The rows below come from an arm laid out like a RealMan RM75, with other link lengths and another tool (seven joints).
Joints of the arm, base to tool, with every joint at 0 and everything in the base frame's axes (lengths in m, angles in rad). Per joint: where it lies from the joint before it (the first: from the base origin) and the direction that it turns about. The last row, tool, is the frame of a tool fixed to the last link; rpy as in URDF.
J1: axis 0 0 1 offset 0.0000 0.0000 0.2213
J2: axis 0 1 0 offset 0.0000 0.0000 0.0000
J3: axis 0 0 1 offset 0.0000 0.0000 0.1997
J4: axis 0 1 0 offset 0.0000 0.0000 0.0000
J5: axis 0 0 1 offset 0.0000 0.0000 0.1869
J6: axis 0 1 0 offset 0.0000 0.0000 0.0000
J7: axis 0 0 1 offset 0.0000 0.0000 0.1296
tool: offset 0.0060 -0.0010 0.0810 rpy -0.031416 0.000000 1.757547
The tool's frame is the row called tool.
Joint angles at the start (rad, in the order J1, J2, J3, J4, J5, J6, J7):
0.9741 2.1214 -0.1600 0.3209 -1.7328 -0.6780 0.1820
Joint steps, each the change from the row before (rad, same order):
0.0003 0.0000 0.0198 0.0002 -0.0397 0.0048 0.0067
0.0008 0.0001 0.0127 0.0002 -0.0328 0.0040 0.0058
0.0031 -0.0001 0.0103 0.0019 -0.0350 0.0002 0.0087
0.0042 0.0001 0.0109 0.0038 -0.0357 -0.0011 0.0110
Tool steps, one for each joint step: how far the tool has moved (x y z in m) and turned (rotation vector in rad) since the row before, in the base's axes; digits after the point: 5 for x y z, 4 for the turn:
-0.00178 -0.00142 -0.00162 -0.0090 -0.0057 0.0123
-0.00129 -0.00160 -0.00166 -0.0092 -0.0073 0.0124
-0.00280 -0.00230 -0.00208 -0.0126 -0.0047 0.0175
-0.00375 -0.00280 -0.00243 -0.0148 -0.0013 0.0177

